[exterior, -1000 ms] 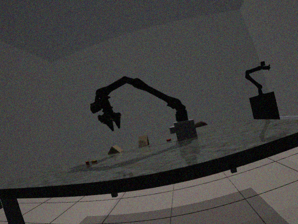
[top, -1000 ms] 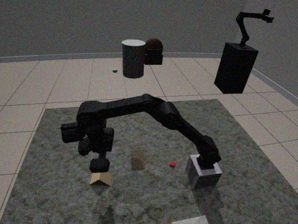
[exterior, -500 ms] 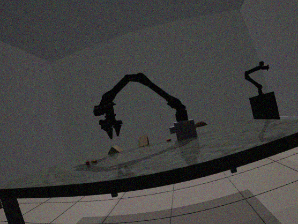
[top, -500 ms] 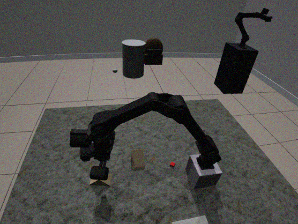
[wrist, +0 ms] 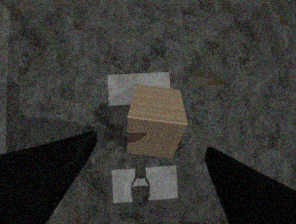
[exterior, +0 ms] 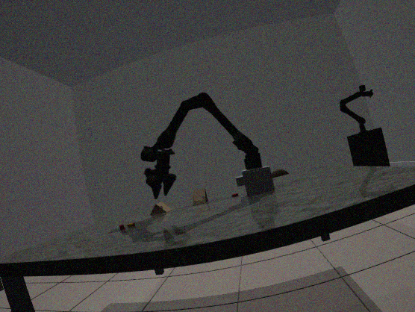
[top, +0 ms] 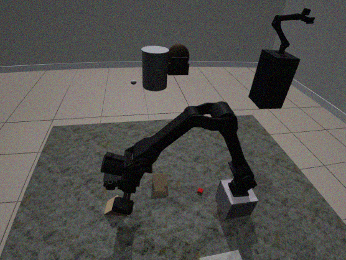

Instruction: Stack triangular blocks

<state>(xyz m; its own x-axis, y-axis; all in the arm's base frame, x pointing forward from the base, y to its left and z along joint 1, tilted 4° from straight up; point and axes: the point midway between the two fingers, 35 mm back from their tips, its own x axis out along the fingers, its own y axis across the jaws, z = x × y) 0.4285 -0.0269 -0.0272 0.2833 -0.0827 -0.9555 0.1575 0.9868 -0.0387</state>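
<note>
My gripper tip is now 20 mm short of the tan triangular block, 10 mm to the left of it and 50 mm above it. The rest, counted from my gripper tip: red cube 50 mm ahead, 330 mm to the left, 60 mm below; then yellow cube 30 mm ahead, 290 mm to the left, 70 mm below.
</note>
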